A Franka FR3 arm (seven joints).
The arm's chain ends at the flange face. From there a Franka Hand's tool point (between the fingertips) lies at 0.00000 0.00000 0.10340 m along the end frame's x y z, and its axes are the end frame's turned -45 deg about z.
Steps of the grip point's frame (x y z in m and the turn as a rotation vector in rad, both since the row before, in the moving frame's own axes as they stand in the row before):
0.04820, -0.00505, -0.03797, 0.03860, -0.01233, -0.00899
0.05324, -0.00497, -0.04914, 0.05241, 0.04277, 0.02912
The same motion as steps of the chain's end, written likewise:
0.03424, -0.03575, -0.03789, 0.01858, -0.03601, -0.00899
0.03473, -0.03420, -0.04890, 0.06730, -0.00682, 0.02912

